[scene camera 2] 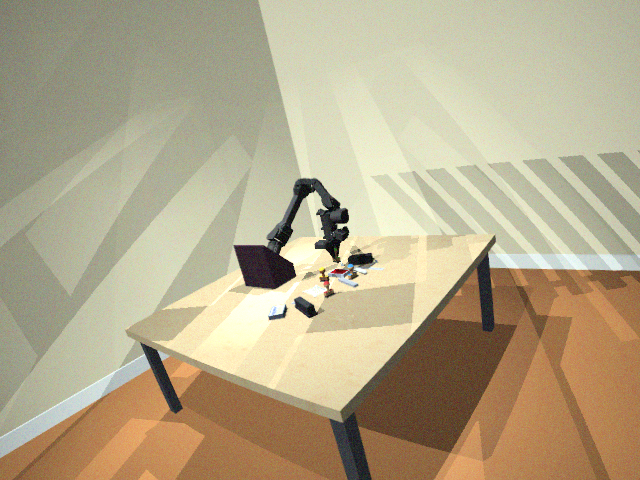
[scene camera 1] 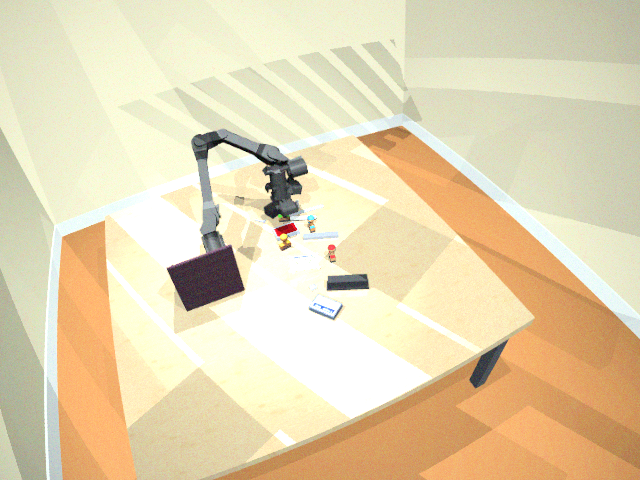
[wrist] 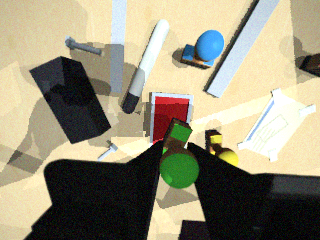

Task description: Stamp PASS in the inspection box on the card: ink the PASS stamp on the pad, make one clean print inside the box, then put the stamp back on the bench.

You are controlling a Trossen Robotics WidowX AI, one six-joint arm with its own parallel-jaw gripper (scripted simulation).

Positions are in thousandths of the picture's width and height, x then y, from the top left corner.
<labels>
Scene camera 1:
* gripper: 443, 449
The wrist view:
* gripper: 545, 606
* green-knobbed stamp: 558, 694
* blue-knobbed stamp: 655, 190
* white pen: 505, 127
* dark block: 198, 344
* red ink pad: 514, 444
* white inspection card: 880, 490
</labels>
